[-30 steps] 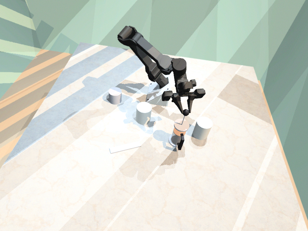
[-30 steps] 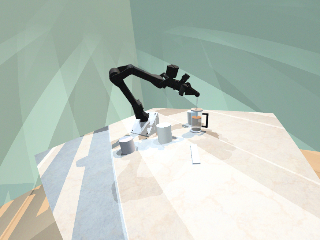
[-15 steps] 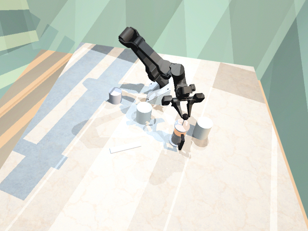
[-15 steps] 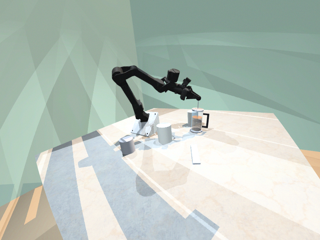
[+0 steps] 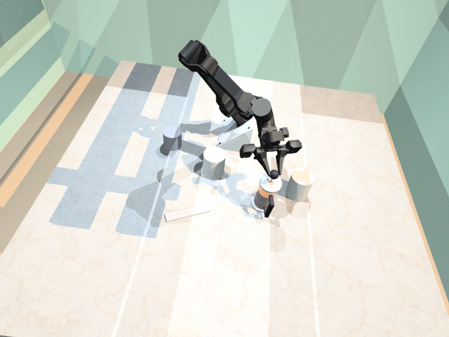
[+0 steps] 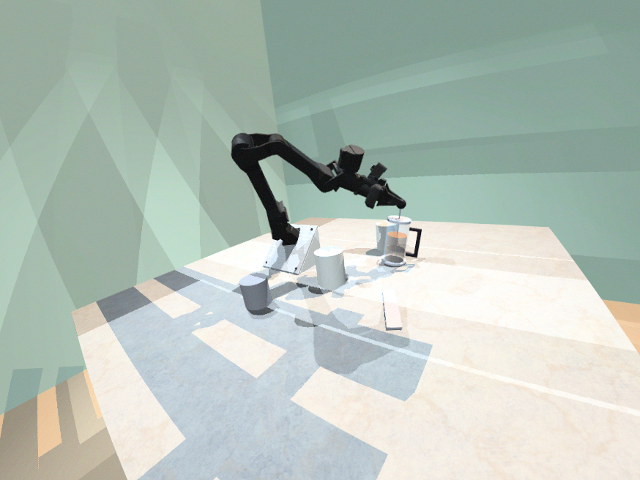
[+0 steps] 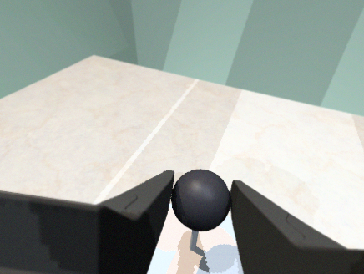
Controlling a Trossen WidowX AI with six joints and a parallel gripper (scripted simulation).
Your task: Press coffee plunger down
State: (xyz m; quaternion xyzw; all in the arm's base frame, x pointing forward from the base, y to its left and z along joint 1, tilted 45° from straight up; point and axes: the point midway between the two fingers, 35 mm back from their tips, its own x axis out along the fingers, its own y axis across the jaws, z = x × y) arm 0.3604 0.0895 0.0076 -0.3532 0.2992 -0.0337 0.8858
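The glass coffee press lies 10 cm below my gripper tip and 1 cm behind it.
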